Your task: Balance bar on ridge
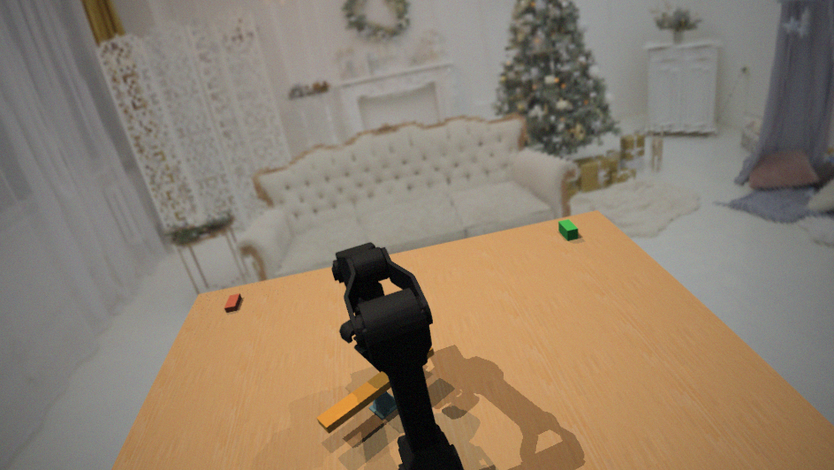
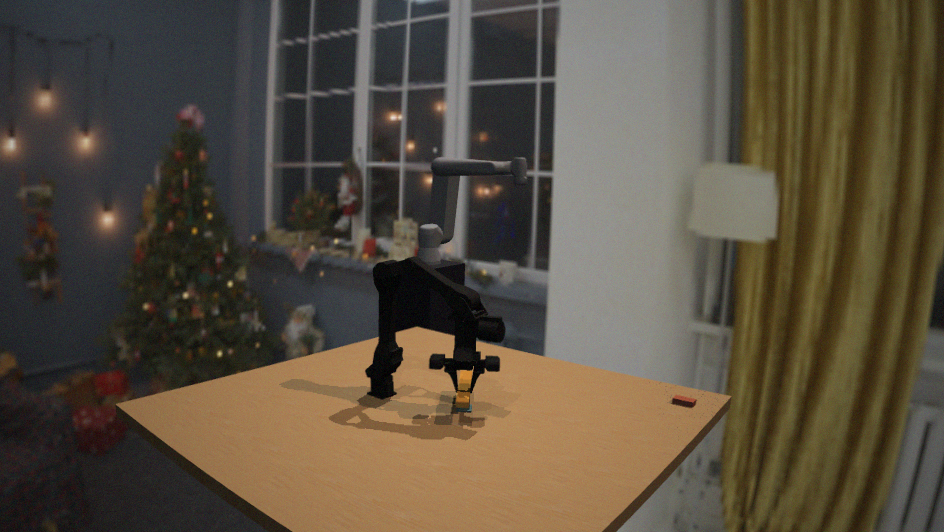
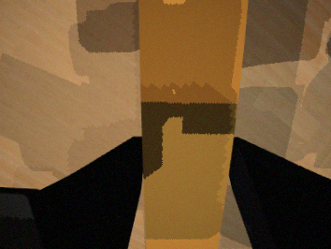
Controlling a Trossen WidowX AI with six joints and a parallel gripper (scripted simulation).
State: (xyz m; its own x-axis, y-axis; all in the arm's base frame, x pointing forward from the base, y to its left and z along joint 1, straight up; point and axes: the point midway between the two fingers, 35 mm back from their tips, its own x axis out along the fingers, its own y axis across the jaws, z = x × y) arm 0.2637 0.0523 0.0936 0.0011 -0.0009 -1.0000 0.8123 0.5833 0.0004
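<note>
Right now my gripper tip is 20 mm past the orange bar and 20 mm to the right of it. Round my gripper tip: red block (480 mm ahead, 450 mm to the left, 50 mm below); green block (480 mm ahead, 550 mm to the right, 40 mm below).
</note>
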